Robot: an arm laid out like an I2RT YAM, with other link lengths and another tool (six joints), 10 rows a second.
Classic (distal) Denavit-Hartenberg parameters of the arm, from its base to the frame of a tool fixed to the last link. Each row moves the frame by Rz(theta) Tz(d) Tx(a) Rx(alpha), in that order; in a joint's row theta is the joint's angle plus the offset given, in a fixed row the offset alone. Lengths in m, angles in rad.
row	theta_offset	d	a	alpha
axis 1	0.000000	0.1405	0.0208	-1.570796
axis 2	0.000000	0.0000	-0.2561	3.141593
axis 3	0.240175	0.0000	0.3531	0.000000
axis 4	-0.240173	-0.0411	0.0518	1.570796
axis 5	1.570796	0.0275	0.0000	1.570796
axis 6	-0.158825	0.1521	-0.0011	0.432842
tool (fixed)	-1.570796	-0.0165	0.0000	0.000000
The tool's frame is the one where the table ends.
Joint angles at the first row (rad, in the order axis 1, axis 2, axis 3, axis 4, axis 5, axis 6):
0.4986, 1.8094, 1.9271, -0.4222, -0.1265, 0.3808
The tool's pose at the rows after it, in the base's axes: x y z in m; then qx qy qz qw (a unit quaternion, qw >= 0):
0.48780 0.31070 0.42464 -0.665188 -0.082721 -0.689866 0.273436
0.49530 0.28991 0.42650 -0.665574 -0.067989 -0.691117 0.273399
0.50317 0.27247 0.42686 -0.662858 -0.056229 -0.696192 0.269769
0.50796 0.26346 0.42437 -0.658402 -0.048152 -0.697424 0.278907
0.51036 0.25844 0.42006 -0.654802 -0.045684 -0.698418 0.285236
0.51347 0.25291 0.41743 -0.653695 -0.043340 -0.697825 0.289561
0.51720 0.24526 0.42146 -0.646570 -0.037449 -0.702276 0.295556
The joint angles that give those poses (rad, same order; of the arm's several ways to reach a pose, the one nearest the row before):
0.4566, 1.7965, 1.9206, -0.4450, -0.1477, 0.3758
0.4107, 1.7778, 1.9015, -0.4403, -0.1786, 0.3882
0.3729, 1.7646, 1.8815, -0.4230, -0.1959, 0.3941
0.3471, 1.7530, 1.8523, -0.3909, -0.2292, 0.4087
0.3319, 1.7413, 1.8204, -0.3607, -0.2522, 0.4142
0.3159, 1.7385, 1.8073, -0.3472, -0.2734, 0.4179
0.2958, 1.7341, 1.8032, -0.3270, -0.2959, 0.4288

